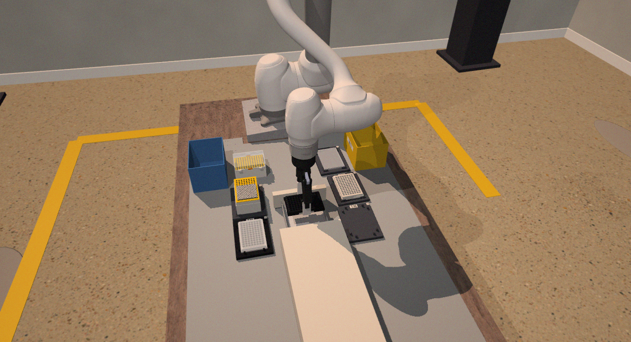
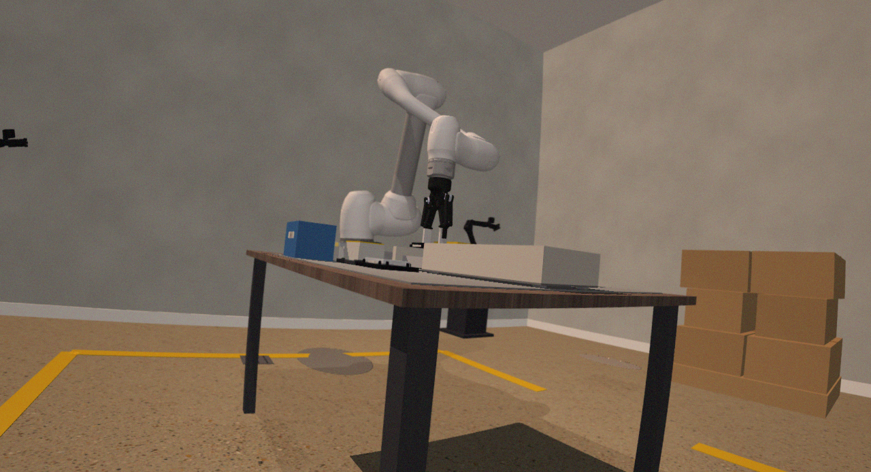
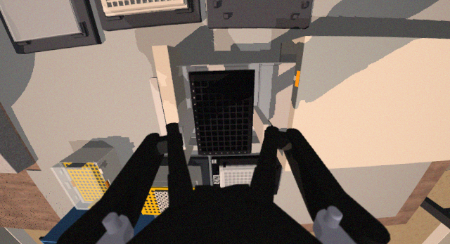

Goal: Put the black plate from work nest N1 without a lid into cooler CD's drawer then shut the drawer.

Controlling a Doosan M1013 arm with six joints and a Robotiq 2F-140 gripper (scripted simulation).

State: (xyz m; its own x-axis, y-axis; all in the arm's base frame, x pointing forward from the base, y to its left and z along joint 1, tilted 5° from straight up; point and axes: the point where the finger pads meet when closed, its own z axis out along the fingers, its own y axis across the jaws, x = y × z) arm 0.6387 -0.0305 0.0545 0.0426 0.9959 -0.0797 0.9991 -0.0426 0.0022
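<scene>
My hand is 40 mm short of the drawer and 70 mm above it. From my hand the other things lie so: work nest N1: 70 mm ahead, 180 mm to the left, 90 mm below; cooler CD: 170 mm ahead, 10 mm to the right, 70 mm below; black plate: 20 mm below.
</scene>
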